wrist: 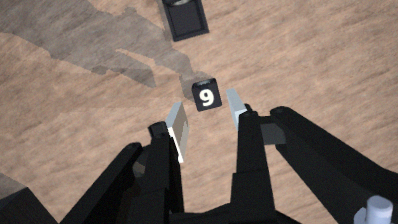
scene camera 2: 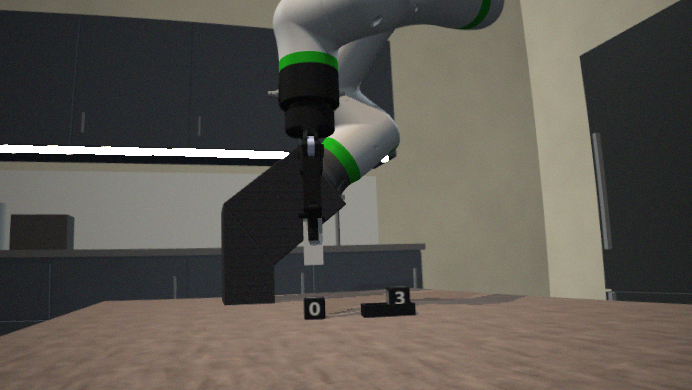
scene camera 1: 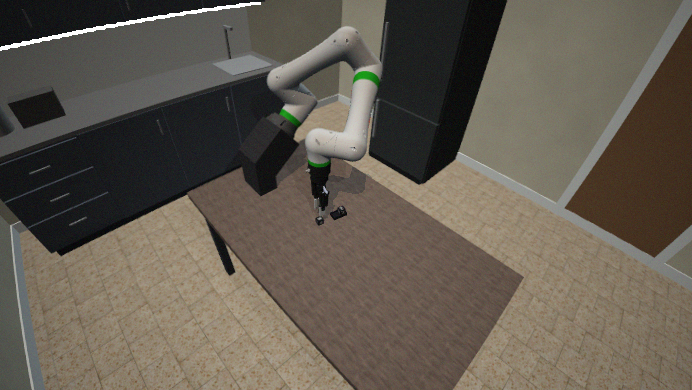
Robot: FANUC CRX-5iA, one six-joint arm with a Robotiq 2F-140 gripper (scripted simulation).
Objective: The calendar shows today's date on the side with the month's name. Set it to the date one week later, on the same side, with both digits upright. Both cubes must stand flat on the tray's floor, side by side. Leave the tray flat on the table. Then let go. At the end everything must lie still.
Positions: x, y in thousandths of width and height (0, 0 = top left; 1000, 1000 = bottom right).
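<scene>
Scene camera 2 gives me my gripper (scene camera 2: 453, 678), and there's a black tray (scene camera 2: 533, 796) in it as well. In the wrist view you'd find the gripper again, at (wrist: 521, 484).
</scene>
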